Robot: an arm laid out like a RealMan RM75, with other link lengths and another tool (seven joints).
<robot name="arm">
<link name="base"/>
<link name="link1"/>
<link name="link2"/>
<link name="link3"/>
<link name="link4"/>
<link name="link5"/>
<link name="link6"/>
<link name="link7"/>
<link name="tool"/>
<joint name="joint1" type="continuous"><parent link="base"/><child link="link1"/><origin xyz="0 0 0.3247" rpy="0 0 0"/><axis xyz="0 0 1"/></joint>
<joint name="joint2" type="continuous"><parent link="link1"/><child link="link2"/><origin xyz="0 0 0" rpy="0 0 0"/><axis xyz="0 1 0"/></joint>
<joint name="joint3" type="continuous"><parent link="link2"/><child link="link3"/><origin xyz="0 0 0.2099" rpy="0 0 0"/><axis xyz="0 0 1"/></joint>
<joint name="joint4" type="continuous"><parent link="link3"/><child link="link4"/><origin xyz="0 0 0" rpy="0 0 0"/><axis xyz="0 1 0"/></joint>
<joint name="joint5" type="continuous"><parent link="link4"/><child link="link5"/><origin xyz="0 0 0.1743" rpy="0 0 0"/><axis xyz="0 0 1"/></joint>
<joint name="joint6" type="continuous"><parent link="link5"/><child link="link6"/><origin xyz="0 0 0" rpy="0 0 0"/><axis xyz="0 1 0"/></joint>
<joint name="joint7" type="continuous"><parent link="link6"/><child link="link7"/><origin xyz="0 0 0.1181" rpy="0 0 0"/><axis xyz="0 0 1"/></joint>
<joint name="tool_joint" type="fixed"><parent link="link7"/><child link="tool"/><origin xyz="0.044 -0.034 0.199" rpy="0 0.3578 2.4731"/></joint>
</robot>
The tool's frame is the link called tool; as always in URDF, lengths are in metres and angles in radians. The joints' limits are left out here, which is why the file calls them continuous.
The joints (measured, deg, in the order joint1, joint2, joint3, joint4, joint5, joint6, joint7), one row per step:
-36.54 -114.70 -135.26 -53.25 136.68 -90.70 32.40
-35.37 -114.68 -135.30 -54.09 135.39 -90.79 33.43
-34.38 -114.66 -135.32 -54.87 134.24 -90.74 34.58
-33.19 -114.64 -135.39 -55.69 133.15 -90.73 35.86
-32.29 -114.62 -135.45 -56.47 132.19 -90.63 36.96
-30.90 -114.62 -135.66 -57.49 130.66 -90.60 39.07
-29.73 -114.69 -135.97 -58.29 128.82 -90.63 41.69
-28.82 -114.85 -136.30 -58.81 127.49 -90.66 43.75
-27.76 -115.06 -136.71 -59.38 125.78 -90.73 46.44
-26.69 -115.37 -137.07 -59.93 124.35 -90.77 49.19
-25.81 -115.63 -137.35 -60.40 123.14 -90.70 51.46
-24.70 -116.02 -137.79 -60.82 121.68 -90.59 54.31
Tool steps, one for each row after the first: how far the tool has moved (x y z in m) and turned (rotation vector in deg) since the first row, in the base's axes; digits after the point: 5 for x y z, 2 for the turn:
0.00086 0.00051 0.00360 0.85 -0.61 -0.70
0.00201 0.00191 0.00738 1.74 -0.99 -1.63
0.00166 0.00241 0.01151 2.65 -1.27 -2.48
0.00228 0.00401 0.01573 3.58 -1.43 -3.39
0.00386 0.00554 0.02169 4.89 -1.75 -5.05
0.00906 0.00755 0.02715 6.22 -2.34 -7.32
0.01281 0.00846 0.03081 7.23 -2.81 -8.97
0.01826 0.00952 0.03542 8.50 -3.40 -11.18
0.02255 0.00971 0.03922 9.66 -3.73 -13.34
0.02601 0.01029 0.04293 10.77 -3.91 -15.12
0.02972 0.01056 0.04725 12.18 -4.16 -17.15

